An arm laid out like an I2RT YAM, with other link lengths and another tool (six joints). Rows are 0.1 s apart.
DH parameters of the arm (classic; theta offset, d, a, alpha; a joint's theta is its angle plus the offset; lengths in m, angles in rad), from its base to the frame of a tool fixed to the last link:
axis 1: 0 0.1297 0.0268 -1.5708
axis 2: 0 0 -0.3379 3.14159
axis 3: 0.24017 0 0.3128 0
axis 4: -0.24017 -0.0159 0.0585 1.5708
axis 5: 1.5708 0.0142 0 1.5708
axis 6: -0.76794 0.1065 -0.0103 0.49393
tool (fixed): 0 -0.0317 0 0
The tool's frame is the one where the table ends.
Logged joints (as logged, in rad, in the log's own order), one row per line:
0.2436 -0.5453 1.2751 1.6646 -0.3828 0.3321
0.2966 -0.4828 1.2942 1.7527 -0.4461 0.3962
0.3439 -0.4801 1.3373 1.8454 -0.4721 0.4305
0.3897 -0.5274 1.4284 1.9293 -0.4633 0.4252
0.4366 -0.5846 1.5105 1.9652 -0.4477 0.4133
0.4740 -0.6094 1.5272 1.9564 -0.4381 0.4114
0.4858 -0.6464 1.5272 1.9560 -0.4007 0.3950
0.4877 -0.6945 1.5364 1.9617 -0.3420 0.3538
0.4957 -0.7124 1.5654 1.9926 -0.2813 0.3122
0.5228 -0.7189 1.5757 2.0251 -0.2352 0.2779
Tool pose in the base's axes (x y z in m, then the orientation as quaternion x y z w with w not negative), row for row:
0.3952 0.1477 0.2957 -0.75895 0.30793 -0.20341 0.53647
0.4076 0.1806 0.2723 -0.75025 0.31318 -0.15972 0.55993
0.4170 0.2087 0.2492 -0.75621 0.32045 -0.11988 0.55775
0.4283 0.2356 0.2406 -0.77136 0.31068 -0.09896 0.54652
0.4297 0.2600 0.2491 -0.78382 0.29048 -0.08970 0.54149
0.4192 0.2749 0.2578 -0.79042 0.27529 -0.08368 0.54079
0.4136 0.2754 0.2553 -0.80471 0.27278 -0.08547 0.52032
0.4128 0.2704 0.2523 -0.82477 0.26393 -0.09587 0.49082
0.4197 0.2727 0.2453 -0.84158 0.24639 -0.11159 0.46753
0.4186 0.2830 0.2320 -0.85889 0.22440 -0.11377 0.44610
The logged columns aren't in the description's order. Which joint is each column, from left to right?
Columns, left to right: axis 1, axis 4, axis 3, axis 2, axis 5, axis 6.
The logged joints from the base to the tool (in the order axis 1, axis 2, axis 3, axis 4, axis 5, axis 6), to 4 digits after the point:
0.2436 1.6646 1.2751 -0.5453 -0.3828 0.3321
0.2966 1.7527 1.2942 -0.4828 -0.4461 0.3962
0.3439 1.8454 1.3373 -0.4801 -0.4721 0.4305
0.3897 1.9293 1.4284 -0.5274 -0.4633 0.4252
0.4366 1.9652 1.5105 -0.5846 -0.4477 0.4133
0.4740 1.9564 1.5272 -0.6094 -0.4381 0.4114
0.4858 1.9560 1.5272 -0.6464 -0.4007 0.3950
0.4877 1.9617 1.5364 -0.6945 -0.3420 0.3538
0.4957 1.9926 1.5654 -0.7124 -0.2813 0.3122
0.5228 2.0251 1.5757 -0.7189 -0.2352 0.2779

